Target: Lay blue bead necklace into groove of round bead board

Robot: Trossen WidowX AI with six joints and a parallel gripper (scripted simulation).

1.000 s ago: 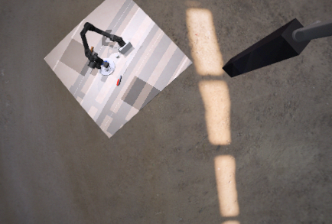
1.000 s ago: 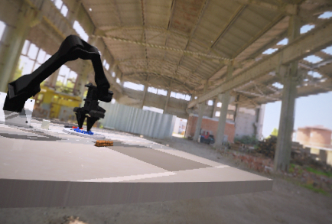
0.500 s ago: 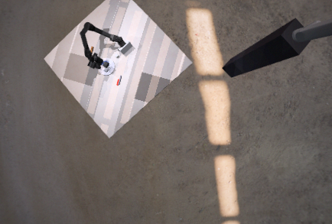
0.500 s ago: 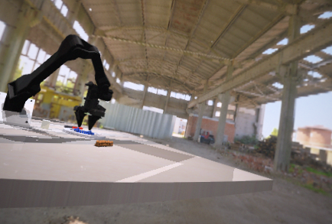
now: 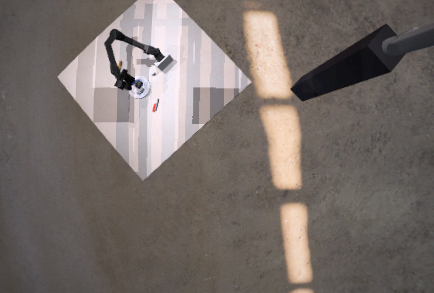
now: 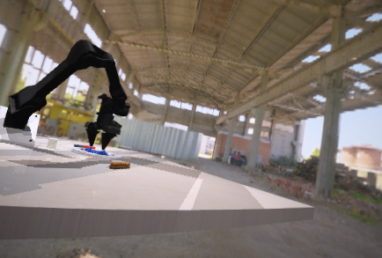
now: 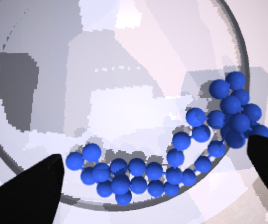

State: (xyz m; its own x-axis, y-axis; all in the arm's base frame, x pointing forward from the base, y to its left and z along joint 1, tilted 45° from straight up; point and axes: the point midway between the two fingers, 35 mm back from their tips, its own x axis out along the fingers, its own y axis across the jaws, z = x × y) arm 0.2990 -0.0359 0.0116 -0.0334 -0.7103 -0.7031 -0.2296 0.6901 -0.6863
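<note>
The round white bead board is 2 cm ahead of my gripper tip, 2 cm to the left of it and 2 cm below it. Round my gripper tip: small white block: 16 cm behind, 3 cm to the left, 1 cm below; red pen-like object: 3 cm ahead, 25 cm to the left, 2 cm below.
</note>
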